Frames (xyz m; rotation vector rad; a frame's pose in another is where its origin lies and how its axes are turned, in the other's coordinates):
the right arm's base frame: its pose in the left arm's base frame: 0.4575 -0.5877 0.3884 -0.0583 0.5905 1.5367
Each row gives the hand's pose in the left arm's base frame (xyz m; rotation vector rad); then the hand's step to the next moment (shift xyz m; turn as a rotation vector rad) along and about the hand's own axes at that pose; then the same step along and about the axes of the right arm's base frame.
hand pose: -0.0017 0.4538 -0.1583 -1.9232 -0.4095 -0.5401
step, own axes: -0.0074 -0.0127 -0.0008 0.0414 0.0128 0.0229
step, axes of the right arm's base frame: 0.0023 0.0143 0.0026 0.0109 -0.0404 0.0256
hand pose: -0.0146 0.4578 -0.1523 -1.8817 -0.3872 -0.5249
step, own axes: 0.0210 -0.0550 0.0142 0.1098 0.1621 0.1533
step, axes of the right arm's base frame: 0.0113 0.0251 0.0540 0.1116 -0.2222 -0.0020
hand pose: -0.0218 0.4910 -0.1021 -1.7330 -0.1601 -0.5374
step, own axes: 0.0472 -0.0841 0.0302 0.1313 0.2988 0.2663
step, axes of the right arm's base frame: -0.0001 0.0162 0.0997 0.2195 -0.3559 -0.0510
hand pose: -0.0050 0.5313 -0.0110 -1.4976 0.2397 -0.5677
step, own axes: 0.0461 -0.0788 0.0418 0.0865 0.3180 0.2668
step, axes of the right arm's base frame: -0.0240 -0.0108 0.0969 0.2530 -0.3315 -0.0767
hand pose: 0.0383 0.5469 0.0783 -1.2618 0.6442 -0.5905
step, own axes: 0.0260 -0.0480 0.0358 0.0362 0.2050 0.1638
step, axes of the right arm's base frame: -0.0272 -0.0229 0.0547 0.1721 -0.1946 -0.0516
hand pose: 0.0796 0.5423 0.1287 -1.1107 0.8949 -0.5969
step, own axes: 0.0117 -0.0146 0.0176 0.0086 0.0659 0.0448
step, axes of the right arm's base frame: -0.0119 -0.0163 0.0159 0.0547 -0.0550 -0.0202
